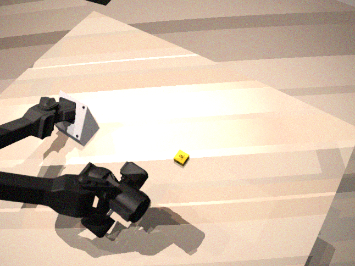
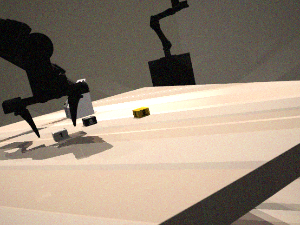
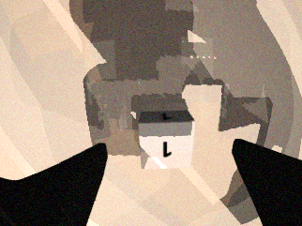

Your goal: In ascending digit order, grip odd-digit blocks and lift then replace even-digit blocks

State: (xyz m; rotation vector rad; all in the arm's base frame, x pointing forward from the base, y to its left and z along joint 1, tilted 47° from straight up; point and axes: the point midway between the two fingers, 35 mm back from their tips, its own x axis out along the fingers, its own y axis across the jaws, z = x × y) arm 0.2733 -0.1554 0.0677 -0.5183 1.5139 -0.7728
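Right now the white block is 10 mm below my gripper tip. From my gripper tip the other things lie so: dark block (50 mm behind, 100 mm to the left, 10 mm below); then yellow block (70 mm ahead, 200 mm to the left, 10 mm below).
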